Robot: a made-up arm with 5 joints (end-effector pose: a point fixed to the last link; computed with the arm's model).
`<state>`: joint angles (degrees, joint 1 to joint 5).
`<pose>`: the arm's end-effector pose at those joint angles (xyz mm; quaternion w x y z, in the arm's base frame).
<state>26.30 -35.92 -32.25 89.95 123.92</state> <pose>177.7 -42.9 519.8 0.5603 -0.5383 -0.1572 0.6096</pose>
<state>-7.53 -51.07 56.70 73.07 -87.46</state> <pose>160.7 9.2 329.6 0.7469 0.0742 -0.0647 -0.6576</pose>
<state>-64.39 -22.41 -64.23 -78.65 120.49</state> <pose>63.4 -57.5 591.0 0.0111 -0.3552 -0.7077 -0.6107</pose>
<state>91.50 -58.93 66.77 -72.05 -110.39</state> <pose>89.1 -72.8 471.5 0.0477 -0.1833 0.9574 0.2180</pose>
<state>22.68 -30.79 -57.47 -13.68 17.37</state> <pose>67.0 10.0 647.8 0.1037 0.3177 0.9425 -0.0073</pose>
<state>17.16 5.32 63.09 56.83 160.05</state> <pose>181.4 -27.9 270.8 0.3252 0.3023 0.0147 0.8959</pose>
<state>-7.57 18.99 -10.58 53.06 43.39</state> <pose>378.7 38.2 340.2 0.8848 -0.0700 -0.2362 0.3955</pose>
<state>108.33 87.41 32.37 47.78 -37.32</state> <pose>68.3 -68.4 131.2 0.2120 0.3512 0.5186 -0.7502</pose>
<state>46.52 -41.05 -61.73 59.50 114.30</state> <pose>89.1 2.1 607.3 0.3344 -0.9012 -0.1749 0.2130</pose>
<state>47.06 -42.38 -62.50 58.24 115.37</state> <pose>81.5 10.2 607.9 0.3107 -0.9146 -0.1642 0.1999</pose>
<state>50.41 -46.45 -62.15 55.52 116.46</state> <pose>66.2 30.0 605.6 0.2696 -0.9394 -0.1313 0.1661</pose>
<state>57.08 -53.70 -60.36 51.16 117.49</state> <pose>48.1 66.2 596.3 0.2053 -0.9697 -0.0697 0.1129</pose>
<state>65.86 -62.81 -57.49 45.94 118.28</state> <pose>39.8 114.3 577.4 0.1235 -0.9906 0.0117 0.0571</pose>
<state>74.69 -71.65 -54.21 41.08 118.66</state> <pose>47.3 159.6 552.7 0.0426 -0.9947 0.0919 0.0160</pose>
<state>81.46 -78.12 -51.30 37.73 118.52</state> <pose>62.7 188.5 531.6 0.0141 0.9887 -0.1494 0.0043</pose>
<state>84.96 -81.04 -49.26 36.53 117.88</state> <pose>73.5 197.9 522.3 0.0318 0.9842 -0.1740 0.0085</pose>
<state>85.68 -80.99 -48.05 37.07 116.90</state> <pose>76.4 193.5 524.2 0.0167 0.9850 -0.1718 0.0042</pose>
